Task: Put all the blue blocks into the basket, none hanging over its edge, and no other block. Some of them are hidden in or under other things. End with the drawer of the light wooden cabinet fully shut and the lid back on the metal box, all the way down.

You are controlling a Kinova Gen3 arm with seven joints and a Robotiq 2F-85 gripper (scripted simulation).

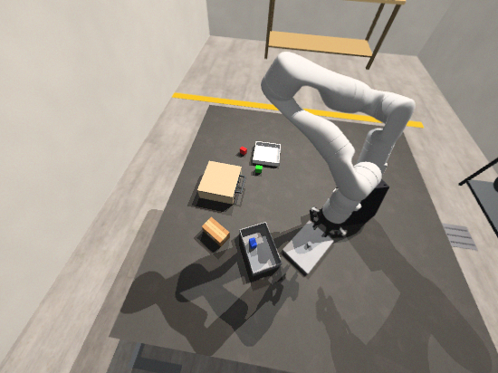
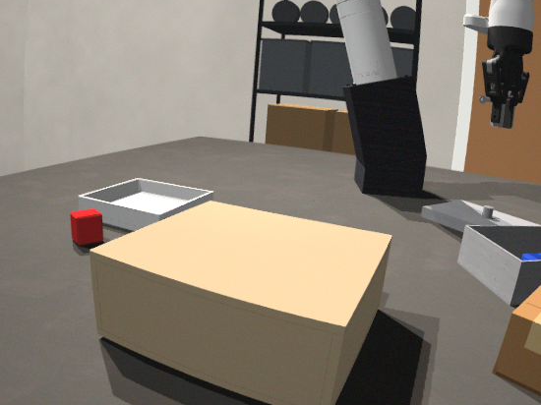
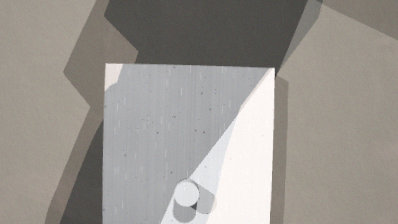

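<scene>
The grey metal box lies 19 cm ahead of my hand, 16 cm below it and 8 cm to the left of it. The rest, counted from my hand: lid: 17 cm below; brown box: 39 cm ahead, 15 cm below, 8 cm to the left; drawer: 45 cm ahead, 16 cm to the right, 15 cm below.
</scene>
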